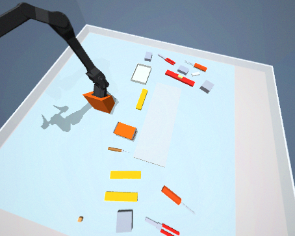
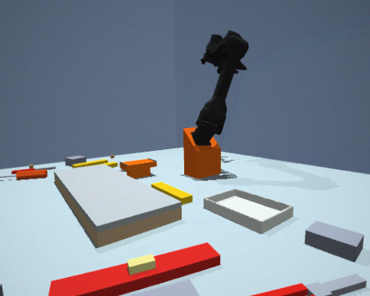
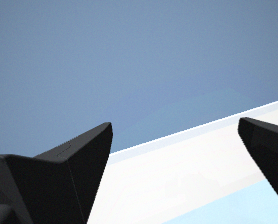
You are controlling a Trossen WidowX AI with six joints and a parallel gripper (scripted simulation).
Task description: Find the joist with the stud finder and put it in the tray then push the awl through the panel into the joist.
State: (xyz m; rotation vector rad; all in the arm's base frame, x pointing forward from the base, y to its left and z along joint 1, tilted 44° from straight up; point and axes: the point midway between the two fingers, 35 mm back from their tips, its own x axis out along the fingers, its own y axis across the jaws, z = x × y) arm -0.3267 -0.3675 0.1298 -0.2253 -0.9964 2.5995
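Now: the orange stud finder 610 mm ahead of my gripper tip, 60 mm to the left of it and 430 mm below it. From my gripper tip the other things lie so: brown-handled awl 610 mm ahead, 50 mm to the right, 440 mm below; red level 780 mm ahead, 590 mm to the left, 430 mm below; white tray 500 mm ahead, 510 mm to the left, 430 mm below.
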